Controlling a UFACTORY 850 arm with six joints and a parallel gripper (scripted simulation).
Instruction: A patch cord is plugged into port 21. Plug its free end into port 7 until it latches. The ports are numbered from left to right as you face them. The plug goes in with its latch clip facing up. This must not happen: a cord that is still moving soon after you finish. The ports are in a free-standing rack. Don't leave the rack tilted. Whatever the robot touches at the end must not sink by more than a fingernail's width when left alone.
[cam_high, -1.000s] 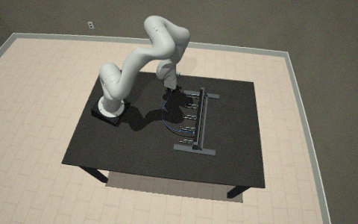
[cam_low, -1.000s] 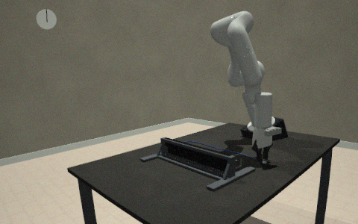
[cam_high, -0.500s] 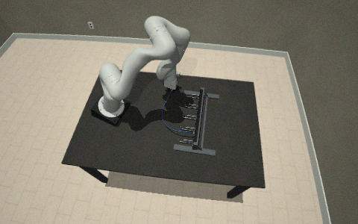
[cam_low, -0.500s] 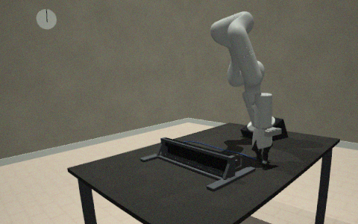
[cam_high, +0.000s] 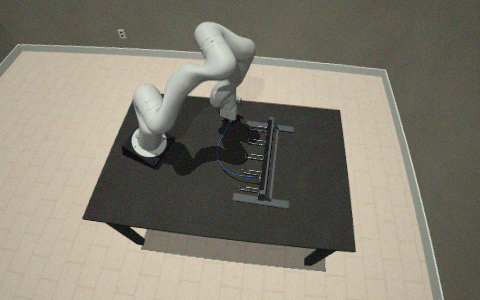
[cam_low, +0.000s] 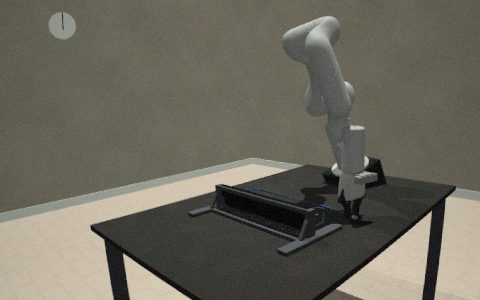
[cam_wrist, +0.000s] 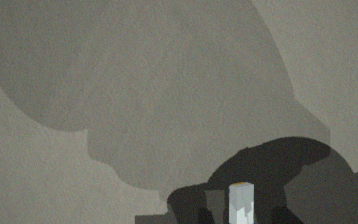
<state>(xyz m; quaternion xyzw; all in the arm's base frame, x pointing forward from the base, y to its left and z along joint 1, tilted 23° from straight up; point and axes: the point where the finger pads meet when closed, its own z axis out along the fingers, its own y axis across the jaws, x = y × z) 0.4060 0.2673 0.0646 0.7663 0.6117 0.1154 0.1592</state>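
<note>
The plug is 10 mm ahead of my hand, 20 mm to the left of it and 20 mm below it.
</note>
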